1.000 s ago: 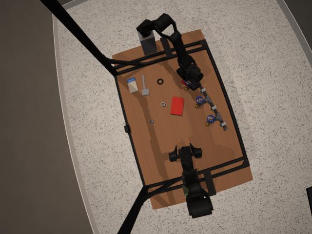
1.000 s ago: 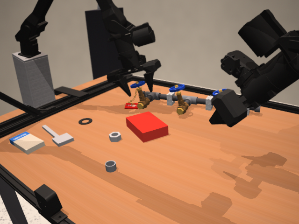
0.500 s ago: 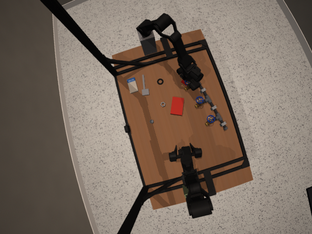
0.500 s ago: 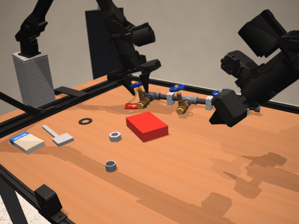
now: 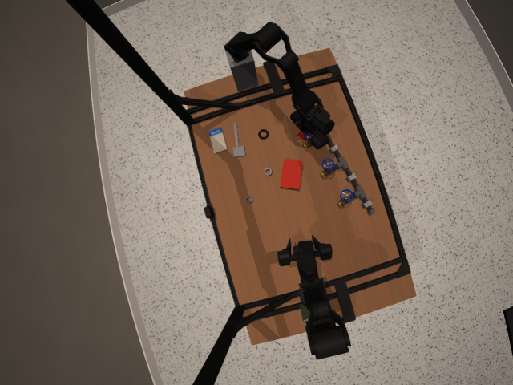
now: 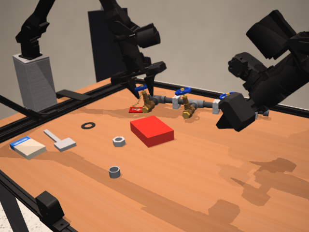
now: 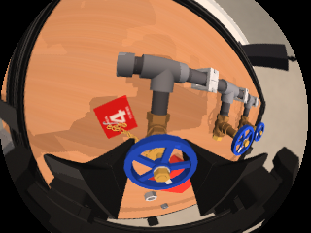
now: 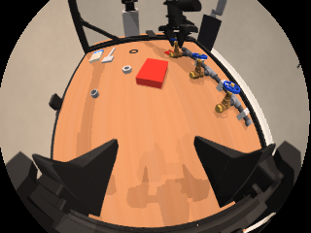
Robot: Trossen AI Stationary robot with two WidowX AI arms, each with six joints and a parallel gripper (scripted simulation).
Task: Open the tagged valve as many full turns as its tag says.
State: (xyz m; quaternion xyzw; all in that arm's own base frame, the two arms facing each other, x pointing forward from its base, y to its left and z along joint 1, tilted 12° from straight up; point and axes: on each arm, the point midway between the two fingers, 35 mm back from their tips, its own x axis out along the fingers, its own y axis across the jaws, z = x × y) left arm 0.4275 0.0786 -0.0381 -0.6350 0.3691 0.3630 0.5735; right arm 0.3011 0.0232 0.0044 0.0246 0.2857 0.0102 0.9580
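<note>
Right now my left hand is 9 cm above the red tag, 4 cm to the right of it and 1 cm past it. From my left hand the other things lie so: box 38 cm behind, 12 cm to the left, 8 cm below; red block 12 cm to the right, 11 cm behind, 7 cm below; grey t-shaped piece 30 cm behind, 8 cm to the left, 8 cm below.
</note>
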